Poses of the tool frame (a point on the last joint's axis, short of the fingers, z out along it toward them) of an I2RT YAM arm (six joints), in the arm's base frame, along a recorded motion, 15 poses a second.
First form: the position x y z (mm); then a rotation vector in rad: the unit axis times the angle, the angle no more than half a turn.
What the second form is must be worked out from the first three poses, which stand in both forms.
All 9 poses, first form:
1: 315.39 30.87 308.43 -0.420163 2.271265 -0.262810
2: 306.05 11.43 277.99 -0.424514 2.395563 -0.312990
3: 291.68 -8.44 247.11 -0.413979 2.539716 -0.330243
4: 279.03 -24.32 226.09 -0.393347 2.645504 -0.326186
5: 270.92 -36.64 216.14 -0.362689 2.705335 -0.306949
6: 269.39 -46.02 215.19 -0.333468 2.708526 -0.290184
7: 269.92 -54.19 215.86 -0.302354 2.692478 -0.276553
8: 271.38 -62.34 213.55 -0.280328 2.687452 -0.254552
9: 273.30 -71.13 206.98 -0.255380 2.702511 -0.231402
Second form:
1: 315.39 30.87 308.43 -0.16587 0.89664 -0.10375 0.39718
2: 306.05 11.43 277.99 -0.16291 0.91929 -0.12011 0.33756
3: 291.68 -8.44 247.11 -0.15363 0.94253 -0.12256 0.27022
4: 279.03 -24.32 226.09 -0.14235 0.95741 -0.11805 0.22174
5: 270.92 -36.64 216.14 -0.12948 0.96579 -0.10958 0.19614
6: 269.39 -46.02 215.19 -0.11912 0.96754 -0.10366 0.19731
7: 269.92 -54.19 215.86 -0.10860 0.96709 -0.09933 0.20754
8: 271.38 -62.34 213.55 -0.10094 0.96767 -0.09166 0.21217
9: 273.30 -71.13 206.98 -0.09171 0.97046 -0.08310 0.20709
